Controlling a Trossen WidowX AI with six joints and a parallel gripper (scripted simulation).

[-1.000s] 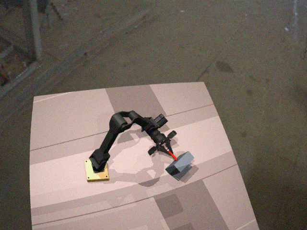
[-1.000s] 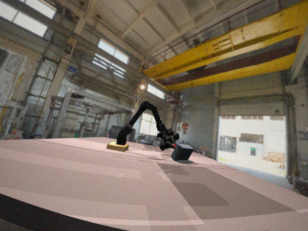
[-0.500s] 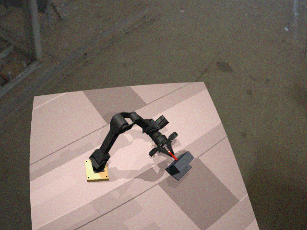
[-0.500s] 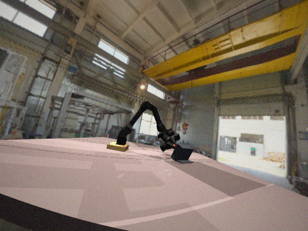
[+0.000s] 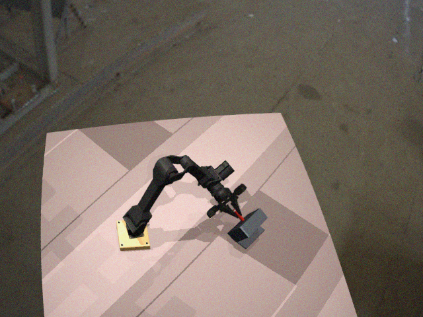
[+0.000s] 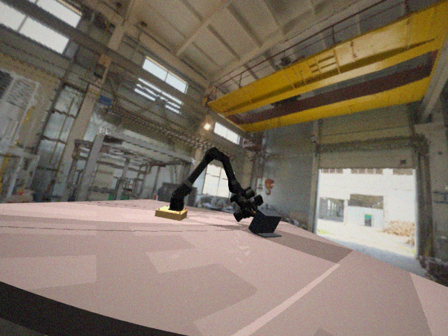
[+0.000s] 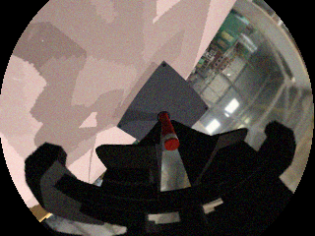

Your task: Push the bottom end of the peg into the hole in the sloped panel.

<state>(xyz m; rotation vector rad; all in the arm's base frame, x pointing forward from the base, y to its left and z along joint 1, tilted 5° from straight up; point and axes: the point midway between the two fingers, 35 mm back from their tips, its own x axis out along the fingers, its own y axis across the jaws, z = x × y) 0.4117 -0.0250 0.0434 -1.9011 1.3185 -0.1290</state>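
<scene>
Right now the sloped grey panel is 40 mm to the right of my gripper tip, 20 mm below it and 20 mm ahead of it. Also, from my gripper tip: red peg 10 mm to the left, 10 mm behind, 10 mm above.
</scene>
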